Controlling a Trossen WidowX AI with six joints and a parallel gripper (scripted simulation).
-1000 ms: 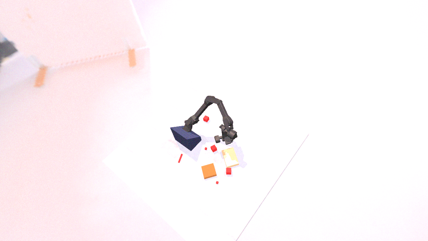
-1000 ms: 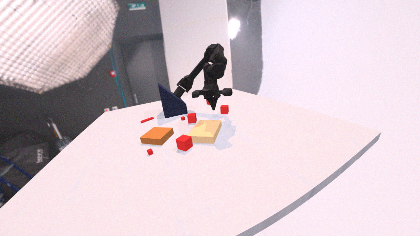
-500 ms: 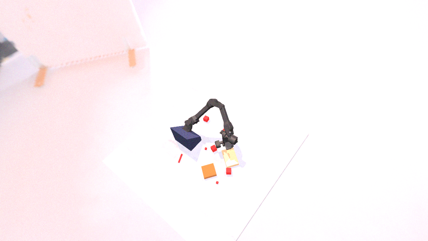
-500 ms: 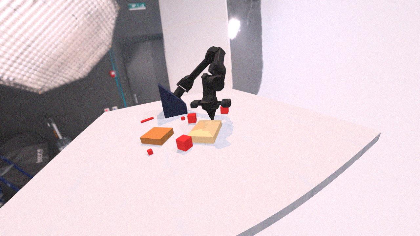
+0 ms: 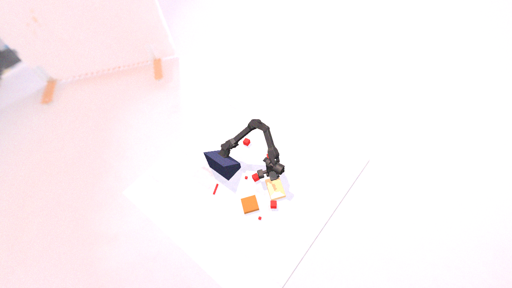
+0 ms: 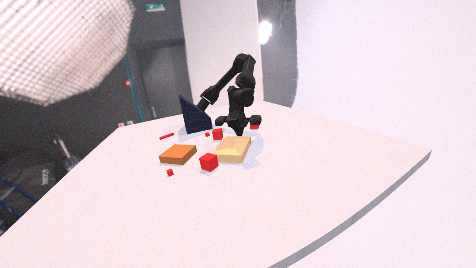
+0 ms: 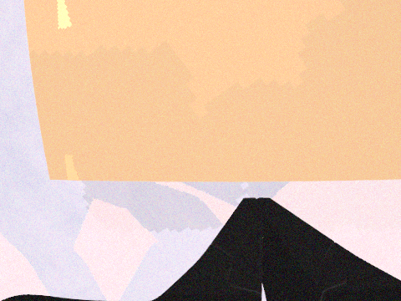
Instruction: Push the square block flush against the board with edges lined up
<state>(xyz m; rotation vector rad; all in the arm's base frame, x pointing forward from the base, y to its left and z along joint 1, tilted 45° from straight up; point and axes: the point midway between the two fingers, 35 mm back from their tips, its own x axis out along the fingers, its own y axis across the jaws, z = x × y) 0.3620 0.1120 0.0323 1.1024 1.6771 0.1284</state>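
Now: gripper tip 260 mm to the left of the orange square block, 10 mm below it and 10 mm short of it. From my gripper tip the other things lie so: tan board: 80 mm ahead, 60 mm to the right, 10 mm above; red stick: 320 mm to the right, 260 mm behind.
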